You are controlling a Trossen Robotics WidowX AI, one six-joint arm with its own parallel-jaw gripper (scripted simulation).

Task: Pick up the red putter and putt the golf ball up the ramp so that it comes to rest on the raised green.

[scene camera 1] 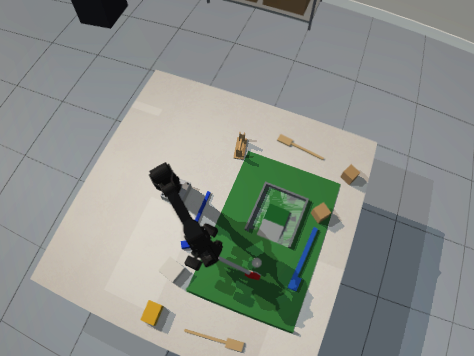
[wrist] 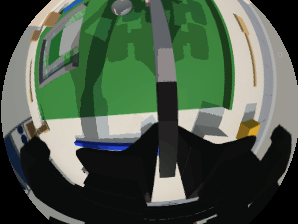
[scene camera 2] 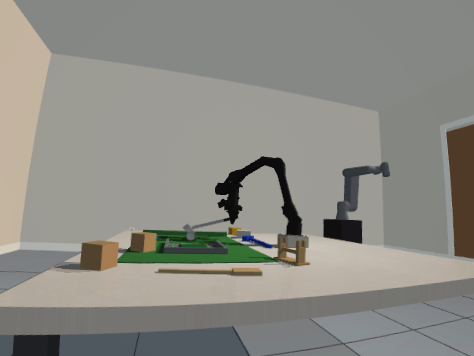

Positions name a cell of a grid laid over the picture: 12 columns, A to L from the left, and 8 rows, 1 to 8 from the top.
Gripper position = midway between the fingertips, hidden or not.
My gripper (wrist: G5) holds a red putter. Further things: a green mat (scene camera 1: G7).
The green mat shows as well in the wrist view (wrist: E3).
